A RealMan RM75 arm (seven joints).
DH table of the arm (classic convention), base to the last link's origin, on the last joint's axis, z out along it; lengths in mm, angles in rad. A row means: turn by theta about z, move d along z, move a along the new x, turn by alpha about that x. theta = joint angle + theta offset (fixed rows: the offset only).
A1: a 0; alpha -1.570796; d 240.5; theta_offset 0
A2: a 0; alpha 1.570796; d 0; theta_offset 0
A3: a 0; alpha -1.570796; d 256; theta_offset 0
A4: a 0; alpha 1.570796; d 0; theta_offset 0
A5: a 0; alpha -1.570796; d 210; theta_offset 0
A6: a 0; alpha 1.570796; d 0; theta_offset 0
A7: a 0; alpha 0; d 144; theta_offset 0
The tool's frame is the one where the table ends.
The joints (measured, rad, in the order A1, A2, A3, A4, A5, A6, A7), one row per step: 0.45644, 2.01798, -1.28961, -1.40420, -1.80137, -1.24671, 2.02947; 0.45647, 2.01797, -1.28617, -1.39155, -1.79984, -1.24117, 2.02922; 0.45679, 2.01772, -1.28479, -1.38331, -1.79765, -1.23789, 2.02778; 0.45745, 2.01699, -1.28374, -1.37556, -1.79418, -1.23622, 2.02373; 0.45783, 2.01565, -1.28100, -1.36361, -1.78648, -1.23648, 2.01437; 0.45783, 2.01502, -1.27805, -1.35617, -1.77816, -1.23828, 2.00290; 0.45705, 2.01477, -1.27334, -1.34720, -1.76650, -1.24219, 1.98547
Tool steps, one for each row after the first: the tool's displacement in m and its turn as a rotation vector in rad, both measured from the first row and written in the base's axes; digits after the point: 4 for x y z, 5 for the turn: 0.0028, 0.0014, -0.0003, 0.00156, 0.00477, -0.01337; 0.0044, 0.0022, -0.0006, 0.00190, 0.00784, -0.02006; 0.0057, 0.0028, -0.0009, 0.00158, 0.01011, -0.02302; 0.0077, 0.0033, -0.0011, 0.00014, 0.01429, -0.02495; 0.0086, 0.0034, -0.0010, 0.00003, 0.01835, -0.02116; 0.0099, 0.0032, -0.0006, 0.00013, 0.02401, -0.01405
